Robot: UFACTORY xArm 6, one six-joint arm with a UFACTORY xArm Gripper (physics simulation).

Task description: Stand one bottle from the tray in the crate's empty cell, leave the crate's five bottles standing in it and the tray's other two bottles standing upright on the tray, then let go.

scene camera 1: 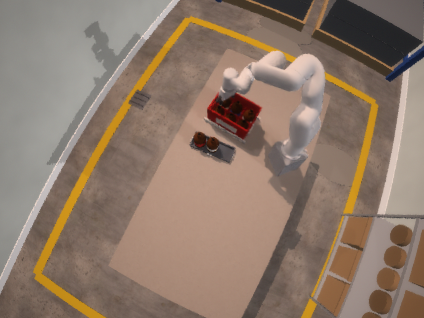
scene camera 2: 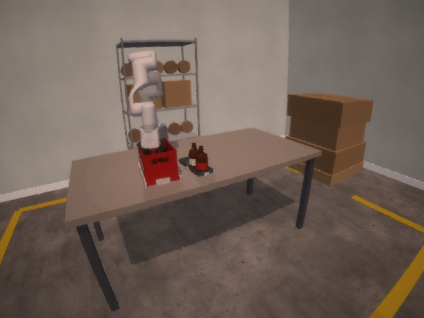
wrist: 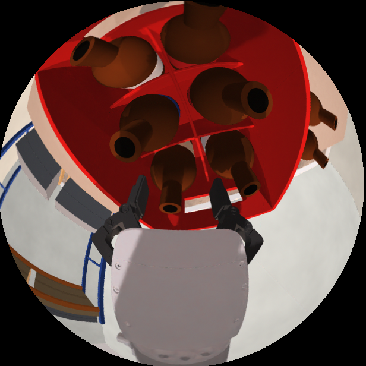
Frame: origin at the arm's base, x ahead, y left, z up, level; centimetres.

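Seen in the pictures: gripper, fingertip midpoint: (scene camera 1: 226, 100); arm's base, link origin: (scene camera 1: 291, 149).
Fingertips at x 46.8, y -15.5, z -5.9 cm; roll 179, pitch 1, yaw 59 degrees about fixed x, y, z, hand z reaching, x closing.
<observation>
Offsets run from my fingertips to a thing's top centre. Level surfaces: height alone.
The red crate {dx -7.2, dy +4.5, dz +3.9 cm} (scene camera 1: 244, 131) (scene camera 2: 161, 173) (wrist: 285, 60) holds six brown bottles, one per cell, as the wrist view shows. My gripper (scene camera 1: 223, 100) (scene camera 2: 151, 148) (wrist: 179, 184) is open over one end of the crate. Its fingers stand apart on either side of the neck of a corner bottle (wrist: 173, 167), with gaps on both sides. That bottle stands in its cell; its base is hidden. A bottle with a red label {dx +5.3, dy +28.0, dz +2.4 cm} (scene camera 1: 199, 138) (scene camera 2: 201, 162) and a bottle with a white label {dx -3.2, dy +27.7, dz +2.4 cm} (scene camera 1: 213, 144) (scene camera 2: 193, 155) stand upright on the dark tray {dx -3.3, dy +27.8, dz -11.1 cm} (scene camera 1: 225, 151) (scene camera 2: 209, 171).
The crate and the tray are close together on the table {dz -13.6 cm} (scene camera 1: 200, 215) (scene camera 2: 240, 150). Another corner bottle (wrist: 230, 155) stands in the cell beside the right finger. The crate's end wall rises close to the fingers. A shelf rack (scene camera 2: 197, 90) and stacked boxes (scene camera 2: 327, 135) stand beyond the table.
</observation>
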